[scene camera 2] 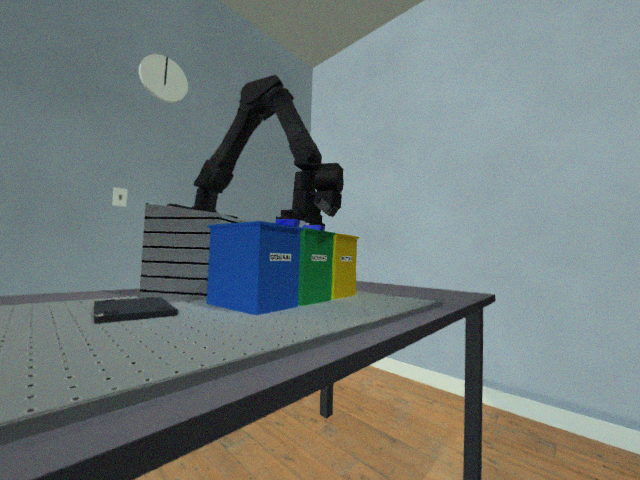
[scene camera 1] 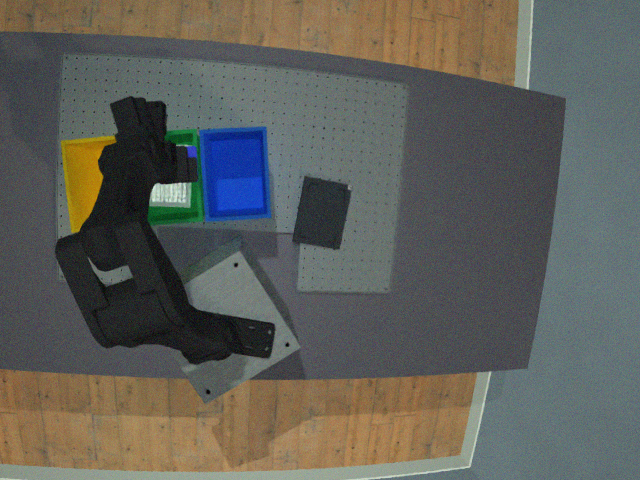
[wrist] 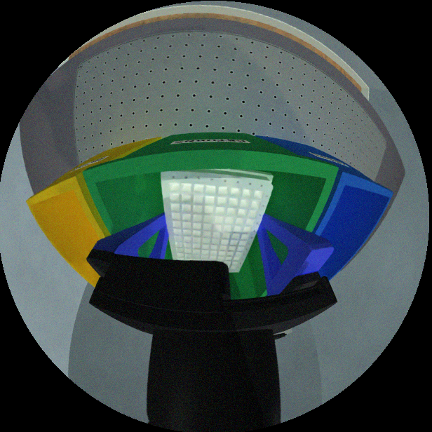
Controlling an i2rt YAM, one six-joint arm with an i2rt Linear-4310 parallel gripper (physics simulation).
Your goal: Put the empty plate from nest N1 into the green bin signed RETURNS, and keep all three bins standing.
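Pixels of known places: arm's base, origin of the base link: [scene camera 2: 203,214] [scene camera 1: 222,332].
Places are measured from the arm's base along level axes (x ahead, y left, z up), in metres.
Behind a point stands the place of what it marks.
Observation:
A white plate with a grid of wells [scene camera 1: 173,193] @[y 0.146, x 0.241, z -0.092 m] [wrist: 212,197] is between the two blue fingers of my gripper [scene camera 2: 300,225] [wrist: 212,216], which is shut on it. The plate is in the mouth of the green bin [scene camera 1: 200,206] @[y 0.084, x 0.228, z -0.054 m] [scene camera 2: 316,279] @[y 0.171, x 0.355, z -0.176 m] [wrist: 215,160]; its depth is hard to tell. The sign RETURNS [wrist: 210,141] is on that bin's outer wall. The blue bin [scene camera 1: 268,170] @[y -0.034, x 0.322, z -0.055 m] [scene camera 2: 235,268] @[y -0.027, x 0.331, z -0.149 m] [wrist: 367,187] and the yellow bin [scene camera 1: 67,180] @[y 0.352, x 0.231, z -0.055 m] [scene camera 2: 345,273] @[y 0.308, x 0.318, z -0.166 m] [wrist: 55,191] stand upright on either side. In the scene views the arm hides part of the plate. Nest N1 cannot be made out.
A dark flat block [scene camera 1: 321,212] @[y -0.189, x 0.252, z -0.223 m] [scene camera 2: 134,308] @[y -0.196, x 0.289, z -0.223 m] lies on the perforated board [scene camera 1: 356,258] @[y -0.306, x 0.153, z -0.234 m] [scene camera 2: 155,356] @[y -0.198, x 0.531, z -0.235 m] [wrist: 200,90], beyond the blue bin. My arm's base stands on a grey block [scene camera 1: 232,289] @[y -0.006, x 0.086, z -0.007 m] [scene camera 2: 175,250] @[y -0.089, x 0.072, z -0.115 m] close to the bins. All three bins stand close side by side.

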